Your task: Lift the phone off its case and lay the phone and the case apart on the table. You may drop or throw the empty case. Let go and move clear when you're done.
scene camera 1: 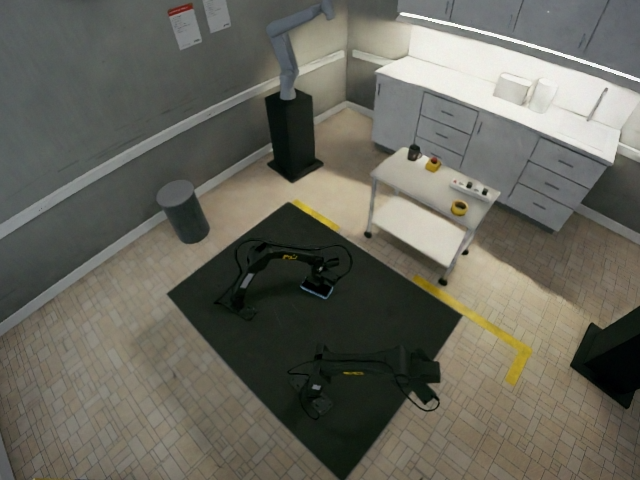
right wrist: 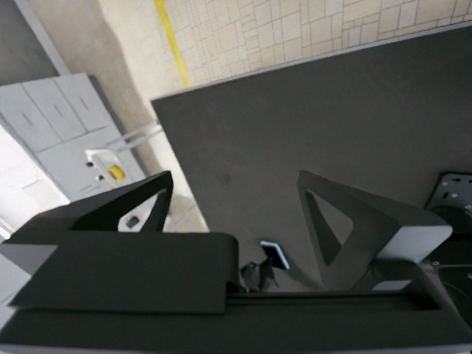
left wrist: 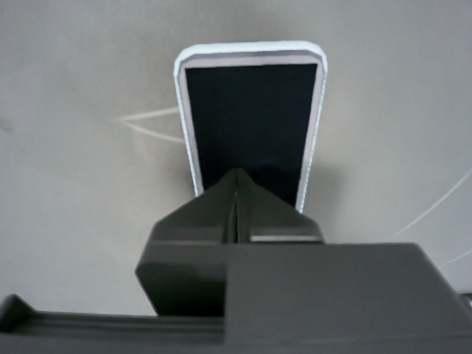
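The dark-screened phone (scene camera 1: 322, 290) (left wrist: 252, 115) (right wrist: 273, 255) lies screen up inside its pale blue-white case (left wrist: 252, 47) (right wrist: 284, 260), whose rim shows around the phone's far end and long sides in the left wrist view. They lie on the dark table top. My left gripper (left wrist: 236, 177) is shut with its fingertips together and nothing between them. It is over the near end of the phone and hides that end; whether the tips touch the screen I cannot tell. My right gripper (right wrist: 235, 177) is open and empty, well away from the phone.
The dark table top (scene camera 1: 361, 320) (right wrist: 250, 130) carries both arm bases. A white cart (scene camera 1: 408, 178) with small items stands beyond its far edge. A grey bin (scene camera 1: 183, 211) stands at the left, and a grey arm on a black pedestal (scene camera 1: 292, 134) stands behind.
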